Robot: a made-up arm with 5 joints. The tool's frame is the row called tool. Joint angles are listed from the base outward.
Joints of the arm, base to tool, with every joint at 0 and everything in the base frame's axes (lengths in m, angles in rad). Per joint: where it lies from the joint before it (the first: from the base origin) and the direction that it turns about. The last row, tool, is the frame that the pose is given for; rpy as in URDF.
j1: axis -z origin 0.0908 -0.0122 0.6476
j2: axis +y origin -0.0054 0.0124 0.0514
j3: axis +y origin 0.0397 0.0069 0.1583
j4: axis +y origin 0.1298 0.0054 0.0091
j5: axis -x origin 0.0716 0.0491 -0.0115
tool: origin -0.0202 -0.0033 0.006 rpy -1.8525 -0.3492 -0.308
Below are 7 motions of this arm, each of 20 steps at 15 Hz.
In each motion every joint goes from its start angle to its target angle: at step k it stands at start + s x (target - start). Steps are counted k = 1, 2, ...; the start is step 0. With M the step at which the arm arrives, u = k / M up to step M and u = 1 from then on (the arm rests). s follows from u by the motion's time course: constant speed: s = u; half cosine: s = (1 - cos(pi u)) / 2; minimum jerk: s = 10 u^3 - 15 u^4 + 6 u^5.
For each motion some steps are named. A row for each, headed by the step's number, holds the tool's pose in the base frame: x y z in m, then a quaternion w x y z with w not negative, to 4 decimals.
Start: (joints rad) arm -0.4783 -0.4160 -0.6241 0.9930 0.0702
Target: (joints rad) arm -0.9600 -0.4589 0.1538 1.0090 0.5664
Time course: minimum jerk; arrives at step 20
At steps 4, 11, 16, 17, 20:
4: 0.1269 0.0891 0.9687 0.5644 -0.7956 -0.2002 -0.0916
11: 0.1199 0.1165 0.9160 0.3955 -0.8663 -0.2859 0.1069
16: 0.1012 0.1260 0.8762 0.2555 -0.8682 -0.3622 0.2229
17: 0.0991 0.1263 0.8725 0.2421 -0.8665 -0.3695 0.2326
20: 0.0973 0.1265 0.8694 0.2306 -0.8647 -0.3757 0.2406

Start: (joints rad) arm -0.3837 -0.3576 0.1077 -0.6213 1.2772
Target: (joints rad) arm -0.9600 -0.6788 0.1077 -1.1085 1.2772
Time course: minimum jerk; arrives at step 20
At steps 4, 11, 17, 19, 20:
4: 0.1802 0.1134 0.9408 0.0541 -0.7491 -0.2606 -0.6067
11: 0.0964 0.0978 0.9671 0.1831 -0.5680 -0.3033 -0.7429
17: 0.0473 0.0617 0.9764 0.2935 -0.4280 -0.2938 -0.8027
19: 0.0445 0.0587 0.9768 0.3012 -0.4186 -0.2919 -0.8055
20: 0.0444 0.0586 0.9768 0.3015 -0.4182 -0.2918 -0.8056

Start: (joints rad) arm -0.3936 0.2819 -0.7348 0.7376 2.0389
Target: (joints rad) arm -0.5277 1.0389 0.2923 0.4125 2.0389
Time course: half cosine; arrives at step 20
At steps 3, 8, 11, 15, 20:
3: 0.2849 0.1577 0.8614 0.3405 0.8372 0.4262 0.0385
8: 0.2991 0.1750 0.7574 0.3221 0.7883 0.5013 -0.1535
11: 0.2808 0.1751 0.6772 0.3023 0.7219 0.5436 -0.3032
15: 0.2318 0.1586 0.6008 0.2737 0.6157 0.5704 -0.4697
20: 0.1978 0.1435 0.5724 0.2563 0.5486 0.5737 -0.5515

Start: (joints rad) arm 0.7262 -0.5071 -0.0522 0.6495 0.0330
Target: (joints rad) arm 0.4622 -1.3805 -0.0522 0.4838 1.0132
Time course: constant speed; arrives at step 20
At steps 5, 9, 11, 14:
5: 0.1800 0.0100 0.9453 0.3237 -0.8133 0.2237 -0.4287
9: 0.1432 0.0410 0.9541 0.2150 -0.8379 0.1541 -0.4775
11: 0.1232 0.0554 0.9555 0.1586 -0.8404 0.1244 -0.5032
14: 0.0918 0.0750 0.9537 0.0731 -0.8321 0.0875 -0.5427

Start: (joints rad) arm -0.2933 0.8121 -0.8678 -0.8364 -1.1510
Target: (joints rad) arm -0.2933 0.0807 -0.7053 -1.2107 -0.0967
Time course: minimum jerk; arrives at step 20
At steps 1, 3, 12, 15, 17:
1: 0.3657 0.1408 0.8281 0.9130 -0.2047 -0.2986 -0.1880
3: 0.3632 0.1400 0.8337 0.9058 -0.2093 -0.3099 -0.1991
12: 0.2660 0.1120 0.9525 0.6474 -0.2494 -0.4946 -0.5235
15: 0.2247 0.1007 0.9782 0.5439 -0.2298 -0.5027 -0.6314
17: 0.2092 0.0964 0.9856 0.5060 -0.2190 -0.4989 -0.6687

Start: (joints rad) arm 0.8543 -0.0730 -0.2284 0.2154 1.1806
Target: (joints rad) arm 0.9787 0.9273 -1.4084 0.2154 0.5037
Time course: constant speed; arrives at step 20
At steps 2, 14, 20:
2: 0.2864 -0.1225 0.9050 0.0577 0.9166 -0.3047 0.2522
14: 0.3195 -0.1985 0.8720 0.0748 -0.8525 0.3341 -0.3950
20: 0.3232 -0.2255 0.8394 0.1381 -0.8093 0.3342 -0.4629

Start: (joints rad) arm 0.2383 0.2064 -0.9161 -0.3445 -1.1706
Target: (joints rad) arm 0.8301 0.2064 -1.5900 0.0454 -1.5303
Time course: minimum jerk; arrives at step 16
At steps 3, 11, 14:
3: 0.2927 0.0020 0.9794 0.8054 -0.2474 -0.3113 -0.4397
11: 0.2289 -0.0441 1.0176 0.7137 -0.2259 -0.3823 -0.5418
14: 0.2144 -0.0456 1.0214 0.6916 -0.2292 -0.3991 -0.5566

